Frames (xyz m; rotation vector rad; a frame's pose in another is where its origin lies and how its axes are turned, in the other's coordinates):
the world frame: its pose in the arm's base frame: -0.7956 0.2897 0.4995 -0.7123 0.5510 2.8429
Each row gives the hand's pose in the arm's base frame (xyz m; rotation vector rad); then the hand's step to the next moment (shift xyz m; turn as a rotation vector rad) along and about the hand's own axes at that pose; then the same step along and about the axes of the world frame.
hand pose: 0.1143 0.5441 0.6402 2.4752 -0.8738 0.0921
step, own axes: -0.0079 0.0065 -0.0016 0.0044 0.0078 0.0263
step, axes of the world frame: 0.0076 0.0023 0.0066 0.0110 0.0140 -0.0213
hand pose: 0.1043 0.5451 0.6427 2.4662 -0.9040 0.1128
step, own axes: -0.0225 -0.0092 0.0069 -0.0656 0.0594 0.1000
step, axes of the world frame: 0.0192 -0.0163 -0.0013 0.1191 0.0444 -0.0411
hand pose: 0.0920 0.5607 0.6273 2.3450 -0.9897 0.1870
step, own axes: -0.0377 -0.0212 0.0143 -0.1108 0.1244 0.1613
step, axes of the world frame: 0.0301 -0.0321 -0.0119 0.2062 0.0926 -0.0519
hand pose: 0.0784 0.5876 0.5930 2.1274 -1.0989 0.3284
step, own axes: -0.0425 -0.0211 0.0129 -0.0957 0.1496 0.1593
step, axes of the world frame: 0.0303 -0.0335 -0.0194 0.2041 0.1179 -0.0370
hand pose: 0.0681 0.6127 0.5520 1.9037 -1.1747 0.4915
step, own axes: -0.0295 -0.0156 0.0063 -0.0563 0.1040 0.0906
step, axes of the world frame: 0.0169 -0.0226 -0.0189 0.1276 0.0763 -0.0091
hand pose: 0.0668 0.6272 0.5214 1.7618 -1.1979 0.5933
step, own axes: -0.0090 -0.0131 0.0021 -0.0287 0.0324 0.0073
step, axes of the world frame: -0.0002 -0.0098 -0.0126 0.0429 0.0033 0.0086
